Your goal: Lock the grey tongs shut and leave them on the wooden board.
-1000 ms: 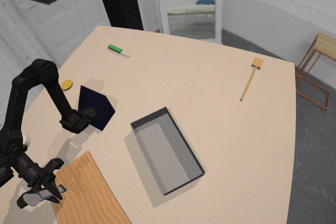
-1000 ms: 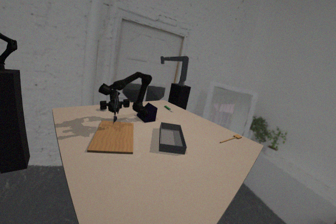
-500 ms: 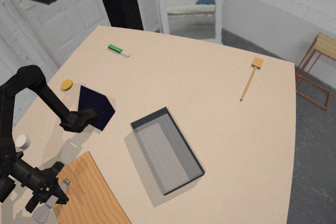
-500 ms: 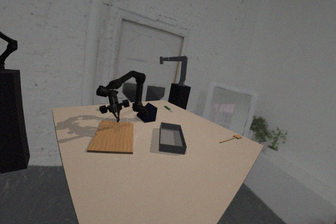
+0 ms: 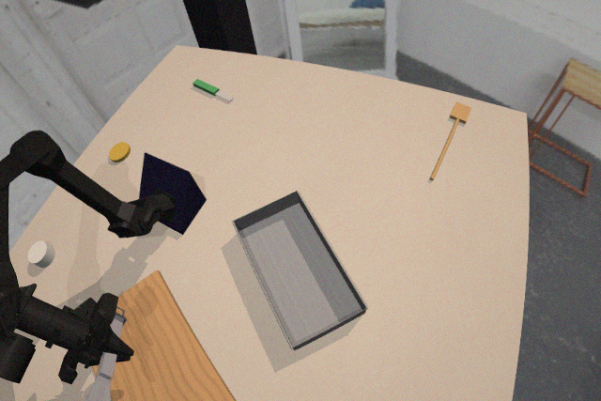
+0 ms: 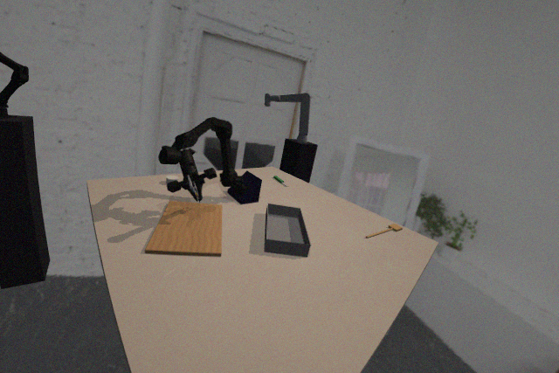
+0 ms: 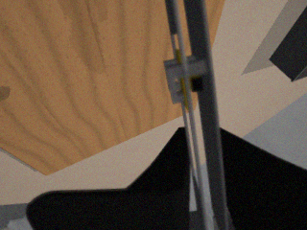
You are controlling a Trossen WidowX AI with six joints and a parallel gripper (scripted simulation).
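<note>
Now: gripper tip 60 mm past the yellow slider and 10 mm to the right of it. Round my gripper tip: grey roasting tin 320 mm to the left, 160 mm ahead, 90 mm below; then white cylinder 460 mm behind, 100 mm below, 10 mm to the left; then wooden board 110 mm below, 20 mm to the right, 10 mm behind.
</note>
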